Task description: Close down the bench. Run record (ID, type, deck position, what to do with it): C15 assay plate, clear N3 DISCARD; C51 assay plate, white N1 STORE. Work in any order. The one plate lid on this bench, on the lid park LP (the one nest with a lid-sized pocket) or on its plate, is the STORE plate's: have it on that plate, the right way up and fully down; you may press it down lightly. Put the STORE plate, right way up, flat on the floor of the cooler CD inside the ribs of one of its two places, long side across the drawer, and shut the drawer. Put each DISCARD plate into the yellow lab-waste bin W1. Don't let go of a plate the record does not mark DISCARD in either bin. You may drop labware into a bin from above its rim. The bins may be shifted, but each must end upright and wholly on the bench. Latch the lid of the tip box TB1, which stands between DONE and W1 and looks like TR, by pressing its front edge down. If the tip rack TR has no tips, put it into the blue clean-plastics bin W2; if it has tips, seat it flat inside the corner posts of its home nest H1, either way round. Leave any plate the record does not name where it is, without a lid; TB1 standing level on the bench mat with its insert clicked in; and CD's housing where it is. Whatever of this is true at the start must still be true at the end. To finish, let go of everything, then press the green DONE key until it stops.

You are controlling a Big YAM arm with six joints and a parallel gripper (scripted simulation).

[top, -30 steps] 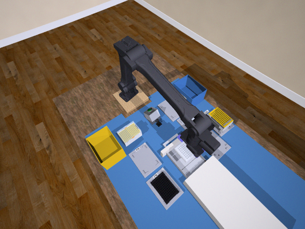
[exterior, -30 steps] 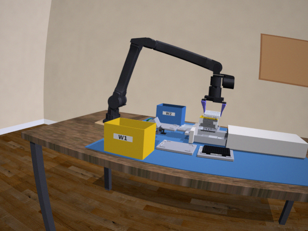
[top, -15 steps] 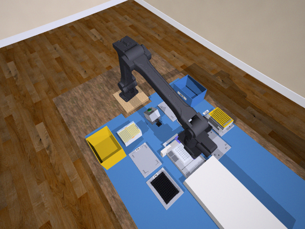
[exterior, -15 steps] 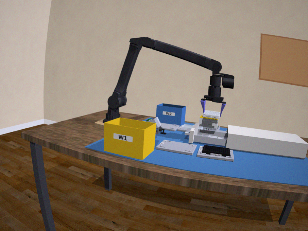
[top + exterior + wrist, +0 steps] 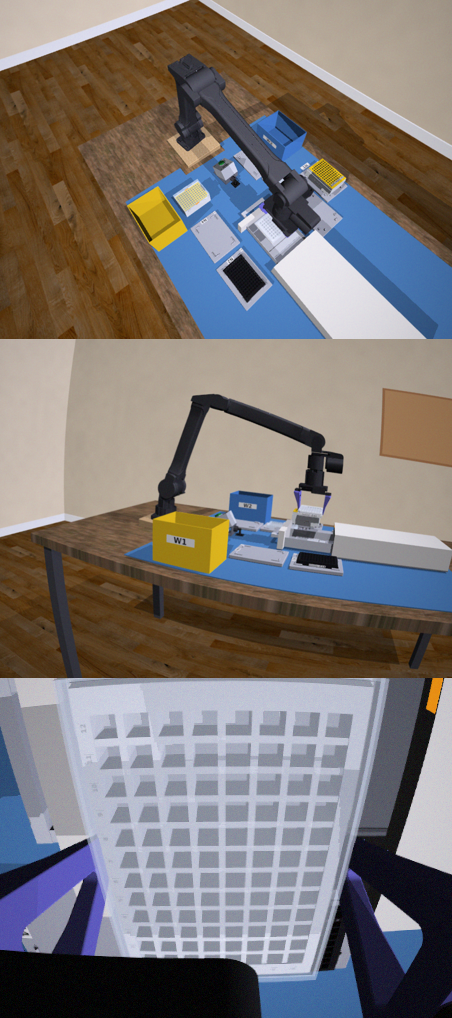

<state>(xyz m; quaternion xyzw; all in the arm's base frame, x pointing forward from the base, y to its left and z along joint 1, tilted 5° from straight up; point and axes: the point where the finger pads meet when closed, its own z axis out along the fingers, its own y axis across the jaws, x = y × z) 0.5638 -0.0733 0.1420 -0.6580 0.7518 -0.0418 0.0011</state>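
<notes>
My hand is 40 mm short of the cooler drawer and 110 mm above it. From my hand the other things lie so: clear plate lid right at my hand; white plate right at my hand; white cooler CD 170 mm ahead, 20 mm to the right, 100 mm below.
</notes>
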